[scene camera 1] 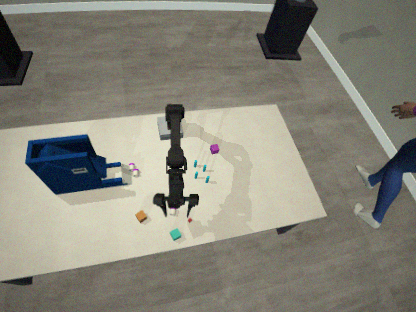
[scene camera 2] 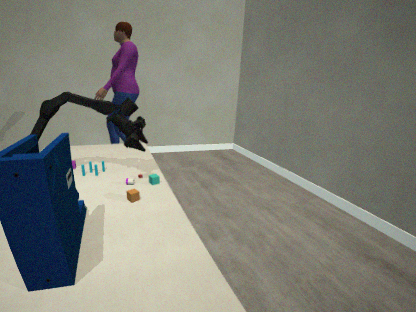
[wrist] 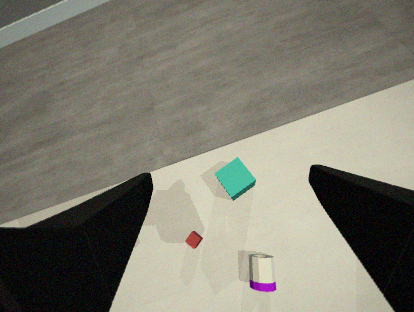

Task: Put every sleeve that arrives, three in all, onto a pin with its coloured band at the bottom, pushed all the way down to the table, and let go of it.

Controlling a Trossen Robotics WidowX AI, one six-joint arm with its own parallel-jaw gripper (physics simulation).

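Note:
My gripper [scene camera 1: 177, 216] [scene camera 2: 145, 146] [wrist: 229, 176] is wide open and empty, high above the table. One white sleeve [scene camera 1: 173, 212] [scene camera 2: 130, 181] [wrist: 262, 272] with a purple band lies on its side below it. In the wrist view it is low, right of centre, band toward the bottom edge. Two more sleeves, one [scene camera 1: 132, 166] behind the other [scene camera 1: 135, 172], are close together at the blue chute's outlet; whether they stand or lie is too small to tell. Several thin teal pins [scene camera 1: 196, 175] [scene camera 2: 96, 170] stand upright with no sleeve on them.
The blue chute [scene camera 1: 55, 172] [scene camera 2: 22, 215] stands at the left. A teal cube [scene camera 1: 175, 234] [scene camera 2: 154, 179] [wrist: 235, 177], a small red cube [scene camera 1: 190, 220] [scene camera 2: 140, 176] [wrist: 194, 239], an orange cube [scene camera 1: 141, 216] [scene camera 2: 133, 195] and a purple cube [scene camera 1: 214, 149] are on the table. A person [scene camera 2: 125, 67] is beyond it.

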